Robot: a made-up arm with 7 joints. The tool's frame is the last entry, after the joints.
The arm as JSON. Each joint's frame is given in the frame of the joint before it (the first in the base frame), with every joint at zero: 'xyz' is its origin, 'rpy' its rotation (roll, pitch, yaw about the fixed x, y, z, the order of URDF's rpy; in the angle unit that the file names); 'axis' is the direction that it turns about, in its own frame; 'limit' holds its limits. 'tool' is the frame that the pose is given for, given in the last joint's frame.
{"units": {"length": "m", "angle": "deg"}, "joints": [
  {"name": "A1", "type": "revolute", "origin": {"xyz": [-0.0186, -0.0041, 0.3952], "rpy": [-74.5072, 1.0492, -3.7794]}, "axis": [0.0, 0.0, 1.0], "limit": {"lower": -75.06, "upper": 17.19}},
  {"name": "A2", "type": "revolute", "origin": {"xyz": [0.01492, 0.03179, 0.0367], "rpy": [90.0, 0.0, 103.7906]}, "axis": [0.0, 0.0, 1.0], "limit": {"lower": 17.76, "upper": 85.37}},
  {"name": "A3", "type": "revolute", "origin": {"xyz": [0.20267, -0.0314, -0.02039], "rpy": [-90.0, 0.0, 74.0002]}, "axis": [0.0, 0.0, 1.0], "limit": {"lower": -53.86, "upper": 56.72}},
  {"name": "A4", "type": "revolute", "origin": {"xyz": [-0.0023, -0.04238, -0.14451], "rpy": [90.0, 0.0, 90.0]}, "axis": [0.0, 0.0, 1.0], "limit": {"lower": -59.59, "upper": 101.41}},
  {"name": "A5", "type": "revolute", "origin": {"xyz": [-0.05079, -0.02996, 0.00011], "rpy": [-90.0, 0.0, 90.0]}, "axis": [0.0, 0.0, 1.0], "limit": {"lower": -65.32, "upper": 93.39}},
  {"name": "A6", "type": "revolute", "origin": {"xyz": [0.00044, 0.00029, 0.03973], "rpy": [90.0, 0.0, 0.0]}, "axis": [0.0, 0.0, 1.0], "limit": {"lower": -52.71, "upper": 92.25}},
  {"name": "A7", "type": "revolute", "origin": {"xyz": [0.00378, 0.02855, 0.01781], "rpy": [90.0, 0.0, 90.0]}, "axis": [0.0, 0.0, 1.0], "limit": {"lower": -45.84, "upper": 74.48}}
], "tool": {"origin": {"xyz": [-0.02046, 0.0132, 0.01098], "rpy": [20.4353, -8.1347, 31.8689]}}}
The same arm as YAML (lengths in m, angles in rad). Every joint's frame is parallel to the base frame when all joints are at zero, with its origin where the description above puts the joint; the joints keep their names.
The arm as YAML. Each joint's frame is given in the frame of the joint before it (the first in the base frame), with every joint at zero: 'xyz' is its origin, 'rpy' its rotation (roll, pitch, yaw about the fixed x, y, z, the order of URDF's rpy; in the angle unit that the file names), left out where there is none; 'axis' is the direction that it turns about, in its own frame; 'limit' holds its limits. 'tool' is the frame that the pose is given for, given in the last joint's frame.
units:
  length: m
  angle: rad
joints:
  - name: A1
    type: revolute
    origin:
      xyz: [-0.0186, -0.0041, 0.3952]
    axis: [0.068403, 0.961235, 0.26711]
    limit:
      lower: -1.31
      upper: 0.3
  - name: A2
    type: revolute
    origin:
      xyz: [0.0174, 0.0428, -0.0211]
    axis: [0.968889, -0.0002, -0.247497]
    limit:
      lower: 0.31
      upper: 1.49
  - name: A3
    type: revolute
    origin:
      xyz: [-0.0701, 0.0257, -0.1921]
    axis: [0.247497, -0.0001, 0.968889]
    limit:
      lower: -0.94
      upper: 0.99
  - name: A4
    type: revolute
    origin:
      xyz: [0.0053, -0.0023, -0.1505]
    axis: [0.0002, 1.0, 0.0]
    limit:
      lower: -1.04
      upper: 1.7699
  - name: A5
    type: revolute
    origin:
      xyz: [0.0418, 0.0001, -0.0416]
    axis: [0.968889, -0.0002, -0.247497]
    limit:
      lower: -1.14
      upper: 1.63
  - name: A6
    type: revolute
    origin:
      xyz: [0.0386, -0.0003, -0.0094]
    axis: [0.0002, 1.0, 0.0]
    limit:
      lower: -0.92
      upper: 1.6101
  - name: A7
    type: revolute
    origin:
      xyz: [0.0286, 0.0178, -0.0034]
    axis: [0.247497, -0.0001, 0.968889]
    limit:
      lower: -0.8001
      upper: 1.2999
tool:
  origin:
    xyz: [-0.0171, 0.0132, 0.0157]
    rpy: [0.488, 0.071, 0.5513]

